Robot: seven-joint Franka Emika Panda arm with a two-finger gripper.
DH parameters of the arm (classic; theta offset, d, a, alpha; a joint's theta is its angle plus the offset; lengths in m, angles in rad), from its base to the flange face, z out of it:
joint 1: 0 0.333 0 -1.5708
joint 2: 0 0 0 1.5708
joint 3: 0 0.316 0.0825 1.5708
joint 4: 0 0 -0.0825 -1.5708
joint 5: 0 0.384 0 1.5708
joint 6: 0 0 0.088 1.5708
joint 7: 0 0.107 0 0
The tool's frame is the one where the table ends.
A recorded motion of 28 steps. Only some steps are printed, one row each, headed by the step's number.
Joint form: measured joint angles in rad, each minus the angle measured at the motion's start. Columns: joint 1, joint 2, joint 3, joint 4, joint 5, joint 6, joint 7.
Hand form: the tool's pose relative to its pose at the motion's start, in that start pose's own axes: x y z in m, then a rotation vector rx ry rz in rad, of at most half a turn. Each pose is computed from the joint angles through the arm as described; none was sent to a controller.
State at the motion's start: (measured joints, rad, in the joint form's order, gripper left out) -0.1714 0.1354 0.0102 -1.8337 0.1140 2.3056 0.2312
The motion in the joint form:
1: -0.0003 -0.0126 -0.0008 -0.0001 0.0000 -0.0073 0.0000
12: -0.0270 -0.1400 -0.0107 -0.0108 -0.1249 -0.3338 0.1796
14: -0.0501 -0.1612 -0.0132 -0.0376 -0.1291 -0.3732 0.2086
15: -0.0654 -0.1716 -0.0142 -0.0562 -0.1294 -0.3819 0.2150
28: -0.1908 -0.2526 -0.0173 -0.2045 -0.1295 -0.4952 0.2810
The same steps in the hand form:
1: -0.0001 -0.0001 -0.0075 0.0016 0.0050 -0.0001
12: -0.0300 0.0298 -0.0598 -0.1700 -0.1570 0.1423
14: -0.0379 0.0474 -0.0603 -0.1962 -0.1928 0.1964
15: -0.0418 0.0580 -0.0591 -0.2056 -0.2063 0.2194
28: -0.0866 0.1377 -0.0488 -0.2887 -0.3585 0.4210

